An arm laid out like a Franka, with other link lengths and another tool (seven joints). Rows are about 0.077 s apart.
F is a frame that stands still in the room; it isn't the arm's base.
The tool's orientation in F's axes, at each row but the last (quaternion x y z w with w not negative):
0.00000, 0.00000, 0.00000, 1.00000
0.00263, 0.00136, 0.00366, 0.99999
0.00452, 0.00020, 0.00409, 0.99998
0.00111, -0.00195, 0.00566, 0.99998
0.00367, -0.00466, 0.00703, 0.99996
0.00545, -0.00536, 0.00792, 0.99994
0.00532, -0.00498, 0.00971, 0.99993
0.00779, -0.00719, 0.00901, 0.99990
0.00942, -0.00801, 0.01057, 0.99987
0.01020, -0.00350, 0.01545, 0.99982
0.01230, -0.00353, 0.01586, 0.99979
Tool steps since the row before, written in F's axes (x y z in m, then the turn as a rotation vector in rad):
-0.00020, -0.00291, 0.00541, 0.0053, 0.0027, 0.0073
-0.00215, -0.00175, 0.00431, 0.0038, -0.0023, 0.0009
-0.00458, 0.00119, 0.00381, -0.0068, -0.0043, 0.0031
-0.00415, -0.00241, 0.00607, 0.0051, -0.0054, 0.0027
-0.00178, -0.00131, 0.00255, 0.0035, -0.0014, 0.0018
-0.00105, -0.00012, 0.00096, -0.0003, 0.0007, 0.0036
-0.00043, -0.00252, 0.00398, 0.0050, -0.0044, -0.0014
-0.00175, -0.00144, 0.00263, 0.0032, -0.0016, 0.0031
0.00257, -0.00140, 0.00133, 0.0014, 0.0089, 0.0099
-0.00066, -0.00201, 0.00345, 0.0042, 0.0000, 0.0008
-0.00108, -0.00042, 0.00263, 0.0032, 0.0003, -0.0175
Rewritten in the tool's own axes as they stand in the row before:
-0.00020, -0.00291, 0.00541, 0.0053, 0.0027, 0.0073
-0.00217, -0.00171, 0.00431, 0.0038, -0.0023, 0.0009
-0.00457, 0.00126, 0.00380, -0.0068, -0.0042, 0.0031
-0.00415, -0.00235, 0.00609, 0.0050, -0.0055, 0.0027
-0.00177, -0.00127, 0.00258, 0.0035, -0.0014, 0.0018
-0.00104, -0.00009, 0.00097, -0.0002, 0.0007, 0.0036
-0.00044, -0.00247, 0.00401, 0.0049, -0.0045, -0.0014
-0.00174, -0.00137, 0.00268, 0.0032, -0.0016, 0.0031
0.00256, -0.00143, 0.00132, 0.0017, 0.0091, 0.0097
-0.00070, -0.00192, 0.00349, 0.0042, -0.0001, 0.0008
-0.00107, -0.00032, 0.00265, 0.0031, -0.0002, -0.0175

